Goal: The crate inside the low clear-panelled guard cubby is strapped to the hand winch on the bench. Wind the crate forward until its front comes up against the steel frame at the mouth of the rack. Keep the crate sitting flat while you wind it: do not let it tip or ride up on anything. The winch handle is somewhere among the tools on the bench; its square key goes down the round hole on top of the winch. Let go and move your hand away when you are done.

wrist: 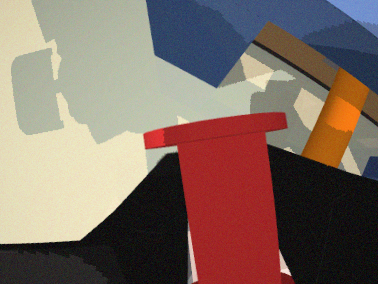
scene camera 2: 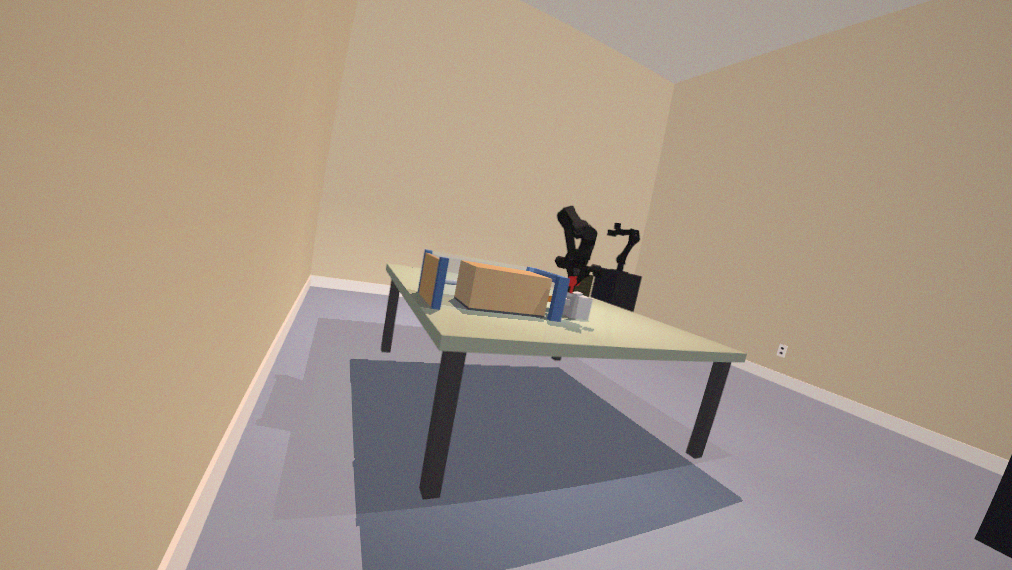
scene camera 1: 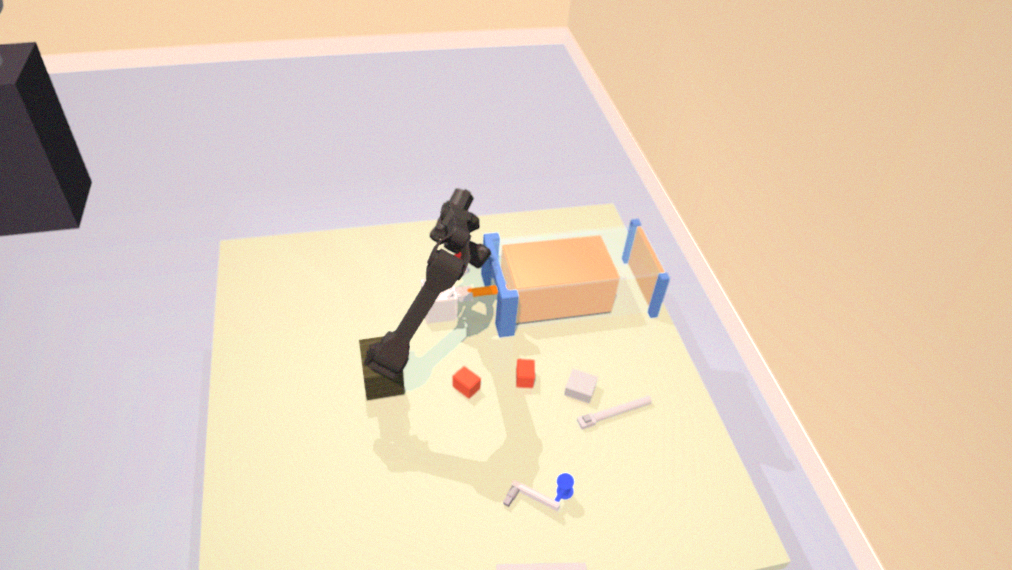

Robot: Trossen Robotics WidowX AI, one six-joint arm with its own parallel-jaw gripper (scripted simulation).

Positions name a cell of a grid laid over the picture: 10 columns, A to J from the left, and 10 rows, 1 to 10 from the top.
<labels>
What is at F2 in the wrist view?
A blue steel frame.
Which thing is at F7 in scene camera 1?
A grey block.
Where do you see a blue steel frame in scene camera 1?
At E5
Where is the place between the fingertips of my gripper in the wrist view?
F6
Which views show my gripper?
The wrist view, scene camera 2 and scene camera 1: all of them.
</labels>
